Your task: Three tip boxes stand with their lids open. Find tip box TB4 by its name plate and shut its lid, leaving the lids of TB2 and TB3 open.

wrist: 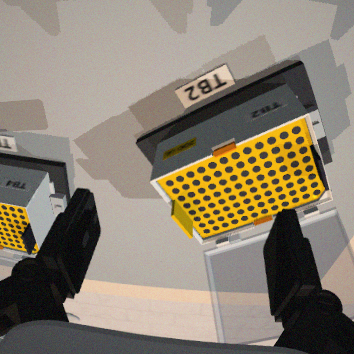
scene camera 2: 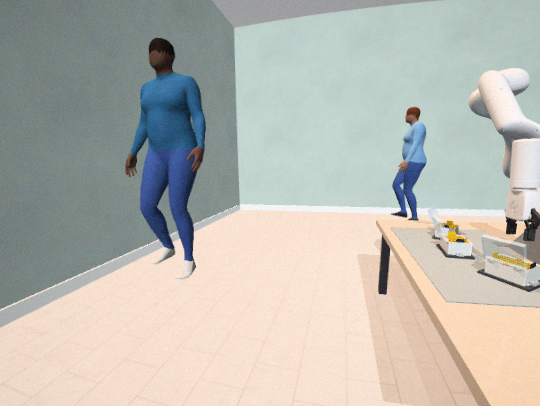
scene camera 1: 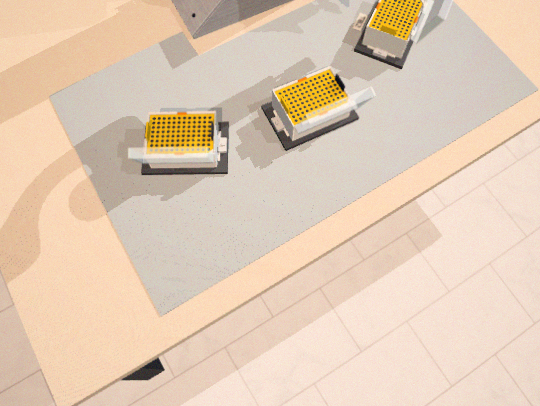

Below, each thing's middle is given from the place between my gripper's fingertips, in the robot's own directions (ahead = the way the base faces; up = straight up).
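Name plate (wrist: 219, 78), counted from my hand: 13 cm below, 2 cm behind, 1 cm to the left of it.
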